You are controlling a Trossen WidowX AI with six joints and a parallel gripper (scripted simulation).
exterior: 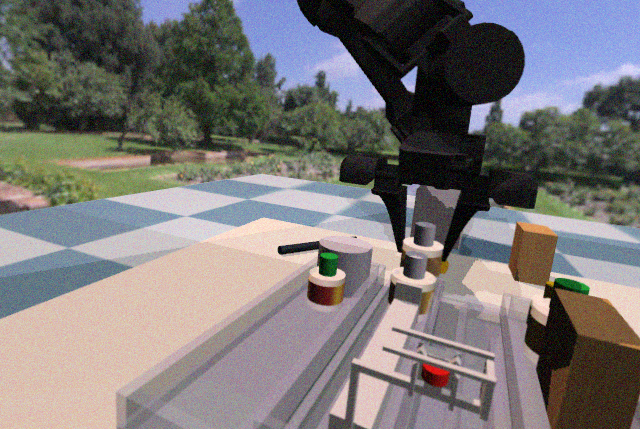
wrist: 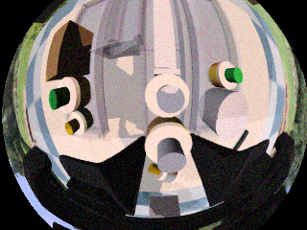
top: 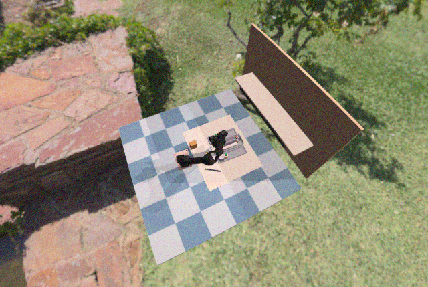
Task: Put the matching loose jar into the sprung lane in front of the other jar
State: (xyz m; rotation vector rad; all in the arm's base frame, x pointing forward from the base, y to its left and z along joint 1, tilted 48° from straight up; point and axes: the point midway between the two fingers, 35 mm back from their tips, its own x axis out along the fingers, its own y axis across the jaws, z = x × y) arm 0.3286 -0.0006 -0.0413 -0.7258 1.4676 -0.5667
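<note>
Right now the grey cylinder is 80 mm to the right of my gripper tip, 30 mm ahead of it and 20 mm below it. From my gripper tip the other things lie so: black rod: 160 mm to the right, 80 mm behind, 40 mm below.
</note>
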